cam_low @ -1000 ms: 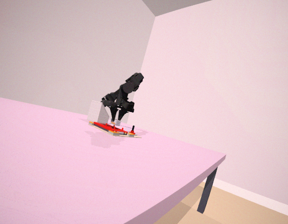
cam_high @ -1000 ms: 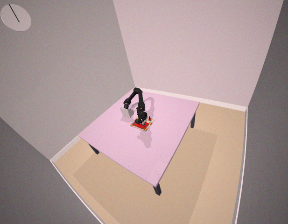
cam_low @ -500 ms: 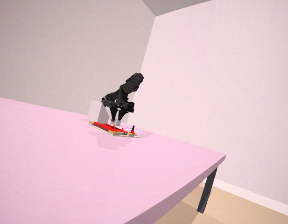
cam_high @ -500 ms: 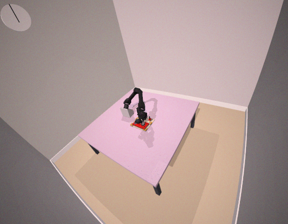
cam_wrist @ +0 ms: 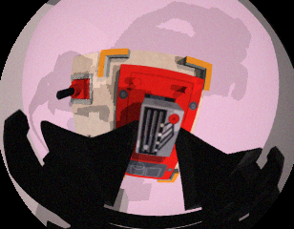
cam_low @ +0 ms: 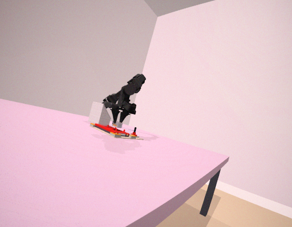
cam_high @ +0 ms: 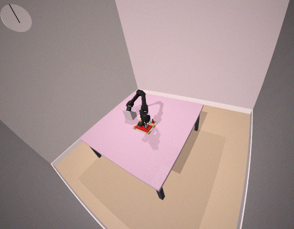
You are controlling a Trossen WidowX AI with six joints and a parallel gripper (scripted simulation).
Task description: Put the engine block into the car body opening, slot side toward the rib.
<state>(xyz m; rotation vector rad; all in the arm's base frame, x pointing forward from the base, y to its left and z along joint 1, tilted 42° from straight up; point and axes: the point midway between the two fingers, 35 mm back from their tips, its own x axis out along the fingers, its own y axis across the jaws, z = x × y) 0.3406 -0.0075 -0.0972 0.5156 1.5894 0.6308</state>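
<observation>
Right now the engine block is 1 cm below my gripper tip.
</observation>
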